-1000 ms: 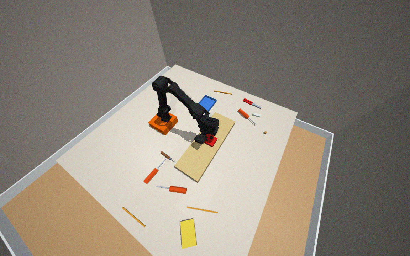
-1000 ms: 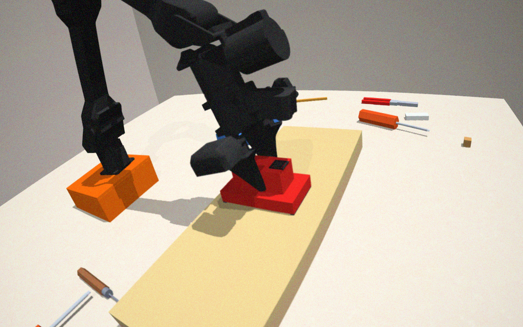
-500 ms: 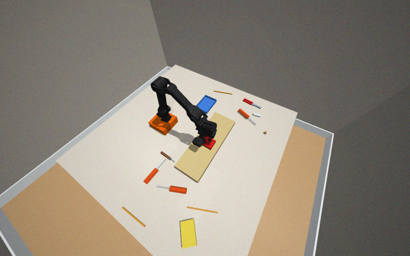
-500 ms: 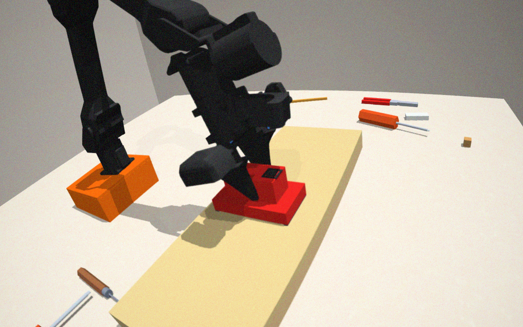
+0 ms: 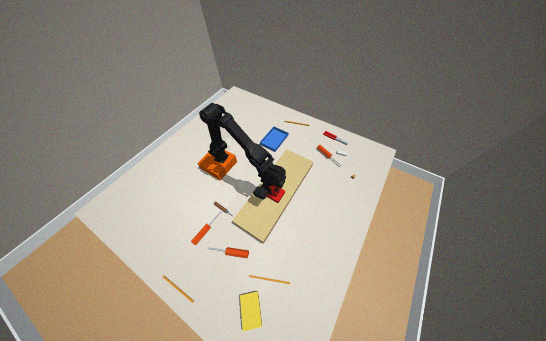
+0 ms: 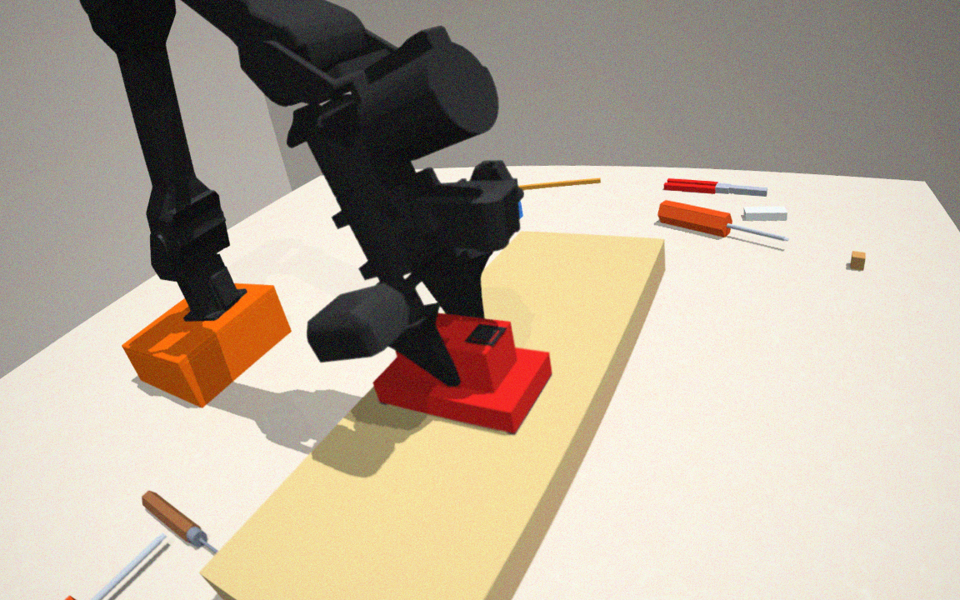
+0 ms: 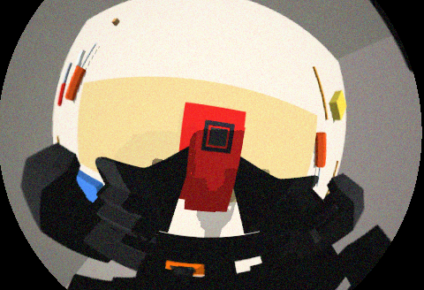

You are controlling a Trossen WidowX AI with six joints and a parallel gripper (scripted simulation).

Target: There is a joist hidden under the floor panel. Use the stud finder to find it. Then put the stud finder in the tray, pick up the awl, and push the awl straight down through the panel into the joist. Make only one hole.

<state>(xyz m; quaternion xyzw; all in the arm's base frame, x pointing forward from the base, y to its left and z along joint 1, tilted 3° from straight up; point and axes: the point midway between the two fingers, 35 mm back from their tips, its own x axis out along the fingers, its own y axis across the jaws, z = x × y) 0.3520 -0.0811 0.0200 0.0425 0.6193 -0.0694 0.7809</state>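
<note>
My gripper tip is now 37 cm to the right of the blue tray, 15 cm past it and 5 cm above it. Round my gripper tip: awl (20 cm behind, 17 cm to the right, 6 cm below); then indicator (3 cm above, 2 cm ahead); then red stud finder (2 cm above, 1 cm ahead).
</note>
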